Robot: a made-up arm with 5 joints. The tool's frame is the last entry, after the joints. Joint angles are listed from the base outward.
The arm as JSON. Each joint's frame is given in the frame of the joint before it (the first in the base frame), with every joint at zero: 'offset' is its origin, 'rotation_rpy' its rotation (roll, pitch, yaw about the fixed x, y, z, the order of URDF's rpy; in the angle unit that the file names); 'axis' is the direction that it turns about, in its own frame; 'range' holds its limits. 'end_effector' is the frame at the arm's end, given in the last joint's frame.
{
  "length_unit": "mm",
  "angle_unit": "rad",
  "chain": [
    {
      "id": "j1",
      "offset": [
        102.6,
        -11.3,
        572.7
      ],
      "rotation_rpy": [
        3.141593,
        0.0,
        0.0
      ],
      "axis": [
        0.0,
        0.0,
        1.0
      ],
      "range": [
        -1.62,
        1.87
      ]
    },
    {
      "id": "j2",
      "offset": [
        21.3,
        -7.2,
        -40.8
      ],
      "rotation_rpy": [
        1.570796,
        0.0,
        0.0
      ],
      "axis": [
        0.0,
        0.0,
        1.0
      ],
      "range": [
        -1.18,
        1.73
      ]
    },
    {
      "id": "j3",
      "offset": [
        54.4,
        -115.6,
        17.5
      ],
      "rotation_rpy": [
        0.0,
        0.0,
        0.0
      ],
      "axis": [
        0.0,
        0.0,
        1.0
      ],
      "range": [
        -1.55,
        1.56
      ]
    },
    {
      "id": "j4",
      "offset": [
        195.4,
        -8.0,
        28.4
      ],
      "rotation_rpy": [
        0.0,
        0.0,
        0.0
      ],
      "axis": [
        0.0,
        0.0,
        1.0
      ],
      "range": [
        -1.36,
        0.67
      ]
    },
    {
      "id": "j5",
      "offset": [
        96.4,
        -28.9,
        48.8
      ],
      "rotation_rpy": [
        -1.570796,
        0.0,
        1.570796
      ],
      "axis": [
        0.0,
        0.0,
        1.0
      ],
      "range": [
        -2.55,
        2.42
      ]
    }
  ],
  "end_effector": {
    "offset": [
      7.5,
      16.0,
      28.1
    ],
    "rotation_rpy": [
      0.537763,
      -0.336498,
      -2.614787
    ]
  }
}
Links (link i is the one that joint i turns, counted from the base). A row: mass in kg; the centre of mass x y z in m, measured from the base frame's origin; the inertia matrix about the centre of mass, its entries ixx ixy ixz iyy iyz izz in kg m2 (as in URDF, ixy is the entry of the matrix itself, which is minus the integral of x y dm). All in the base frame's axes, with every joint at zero. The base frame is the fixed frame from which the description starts. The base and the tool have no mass.
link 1: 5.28; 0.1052 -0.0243 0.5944; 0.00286 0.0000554 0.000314 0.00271 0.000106 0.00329
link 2: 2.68; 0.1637 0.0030 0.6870; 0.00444 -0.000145 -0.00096 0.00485 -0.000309 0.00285
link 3: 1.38; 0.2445 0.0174 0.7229; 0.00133 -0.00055 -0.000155 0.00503 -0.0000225 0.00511
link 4: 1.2; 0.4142 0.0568 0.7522; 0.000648 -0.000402 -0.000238 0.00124 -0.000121 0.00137
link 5: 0.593; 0.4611 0.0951 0.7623; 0.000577 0 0 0.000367 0 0.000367
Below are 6 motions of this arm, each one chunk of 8 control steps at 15 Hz.
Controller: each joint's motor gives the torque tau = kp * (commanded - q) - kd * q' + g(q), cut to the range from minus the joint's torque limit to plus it. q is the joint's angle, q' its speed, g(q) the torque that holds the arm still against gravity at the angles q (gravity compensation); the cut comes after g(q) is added. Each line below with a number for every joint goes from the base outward.
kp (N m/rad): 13 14 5.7 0.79 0.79
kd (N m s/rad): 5 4.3 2.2 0.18 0.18
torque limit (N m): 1.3 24 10 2.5 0.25
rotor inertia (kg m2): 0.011 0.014 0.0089 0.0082 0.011
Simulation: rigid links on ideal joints. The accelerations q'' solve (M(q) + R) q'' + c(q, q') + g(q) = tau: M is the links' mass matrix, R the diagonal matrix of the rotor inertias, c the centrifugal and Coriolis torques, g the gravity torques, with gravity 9.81 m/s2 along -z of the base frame. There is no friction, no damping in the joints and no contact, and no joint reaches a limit. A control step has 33 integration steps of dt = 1/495 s. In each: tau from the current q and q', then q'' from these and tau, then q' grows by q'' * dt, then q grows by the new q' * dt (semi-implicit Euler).
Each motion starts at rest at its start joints. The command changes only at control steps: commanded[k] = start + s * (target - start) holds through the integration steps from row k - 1 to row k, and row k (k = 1, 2, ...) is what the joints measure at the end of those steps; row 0 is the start. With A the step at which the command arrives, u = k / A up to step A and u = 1 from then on. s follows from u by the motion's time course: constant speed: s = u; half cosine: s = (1 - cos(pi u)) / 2; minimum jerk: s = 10 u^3 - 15 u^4 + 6 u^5; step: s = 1 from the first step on.
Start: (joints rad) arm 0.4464 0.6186 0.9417 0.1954 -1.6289
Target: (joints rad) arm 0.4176 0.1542 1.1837 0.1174 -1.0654
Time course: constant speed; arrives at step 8
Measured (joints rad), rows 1 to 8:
1: 0.4460 0.6099 0.9475 0.1965 -1.6211
2: 0.4449 0.5915 0.9581 0.1984 -1.5988
3: 0.4434 0.5651 0.9720 0.1989 -1.5626
4: 0.4415 0.5321 0.9884 0.1967 -1.5151
5: 0.4393 0.4937 1.0065 0.1912 -1.4594
6: 0.4370 0.4511 1.0260 0.1829 -1.3981
7: 0.4345 0.4051 1.0467 0.1721 -1.3332
8: 0.4319 0.3564 1.0684 0.1596 -1.2660

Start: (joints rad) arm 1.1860 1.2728 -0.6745 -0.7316 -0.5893
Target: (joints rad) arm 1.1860 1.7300 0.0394 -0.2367 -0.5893
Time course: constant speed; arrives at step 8
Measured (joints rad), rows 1 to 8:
1: 1.1862 1.2756 -0.6703 -0.7341 -0.5897
2: 1.1867 1.2848 -0.6577 -0.7360 -0.5906
3: 1.1873 1.3018 -0.6350 -0.7304 -0.5917
4: 1.1882 1.3266 -0.6019 -0.7121 -0.5928
5: 1.1892 1.3588 -0.5592 -0.6787 -0.5936
6: 1.1905 1.3973 -0.5078 -0.6304 -0.5941
7: 1.1921 1.4414 -0.4489 -0.5696 -0.5942
8: 1.1938 1.4900 -0.3836 -0.4993 -0.5940

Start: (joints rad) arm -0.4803 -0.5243 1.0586 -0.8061 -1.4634
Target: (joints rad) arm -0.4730 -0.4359 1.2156 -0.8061 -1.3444
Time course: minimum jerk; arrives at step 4
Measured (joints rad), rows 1 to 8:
1: -0.4802 -0.5233 1.0596 -0.8080 -1.4621
2: -0.4797 -0.5182 1.0654 -0.8171 -1.4545
3: -0.4788 -0.5078 1.0789 -0.8311 -1.4375
4: -0.4779 -0.4953 1.0974 -0.8393 -1.4155
5: -0.4771 -0.4834 1.1165 -0.8372 -1.3947
6: -0.4764 -0.4731 1.1339 -0.8281 -1.3780
7: -0.4758 -0.4646 1.1491 -0.8165 -1.3659
8: -0.4753 -0.4576 1.1620 -0.8056 -1.3575

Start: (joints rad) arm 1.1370 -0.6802 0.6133 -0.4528 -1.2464
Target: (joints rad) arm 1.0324 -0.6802 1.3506 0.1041 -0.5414
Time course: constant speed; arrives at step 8
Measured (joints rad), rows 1 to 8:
1: 1.1355 -0.6828 0.6212 -0.4513 -1.2368
2: 1.1318 -0.6867 0.6399 -0.4437 -1.2095
3: 1.1264 -0.6905 0.6694 -0.4255 -1.1649
4: 1.1198 -0.6934 0.7088 -0.3947 -1.1062
5: 1.1123 -0.6951 0.7571 -0.3510 -1.0371
6: 1.1042 -0.6956 0.8133 -0.2960 -0.9609
7: 1.0956 -0.6949 0.8763 -0.2318 -0.8798
8: 1.0865 -0.6934 0.9451 -0.1608 -0.7957

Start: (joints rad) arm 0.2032 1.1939 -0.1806 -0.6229 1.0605
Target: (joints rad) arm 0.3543 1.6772 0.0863 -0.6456 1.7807
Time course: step
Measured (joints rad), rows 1 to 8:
1: 0.2155 1.2410 -0.1908 -0.6889 1.1082
2: 0.2391 1.3079 -0.1724 -0.7600 1.2365
3: 0.2623 1.3750 -0.1409 -0.7806 1.3829
4: 0.2815 1.4364 -0.1054 -0.7585 1.5084
5: 0.2961 1.4898 -0.0703 -0.7139 1.6029
6: 0.3069 1.5348 -0.0376 -0.6641 1.6687
7: 0.3148 1.5717 -0.0084 -0.6197 1.7120
8: 0.3206 1.6014 0.0168 -0.5859 1.7393

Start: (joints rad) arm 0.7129 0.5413 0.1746 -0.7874 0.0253
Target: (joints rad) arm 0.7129 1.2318 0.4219 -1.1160 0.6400
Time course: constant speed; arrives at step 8
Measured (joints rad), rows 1 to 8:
1: 0.7129 0.5509 0.1715 -0.8022 0.0337
2: 0.7132 0.5733 0.1703 -0.8353 0.0574
3: 0.7136 0.6077 0.1732 -0.8783 0.0963
4: 0.7141 0.6529 0.1809 -0.9231 0.1475
5: 0.7147 0.7075 0.1934 -0.9645 0.2079
6: 0.7153 0.7698 0.2102 -1.0001 0.2746
7: 0.7161 0.8384 0.2308 -1.0296 0.3456
8: 0.7169 0.9120 0.2544 -1.0543 0.4192

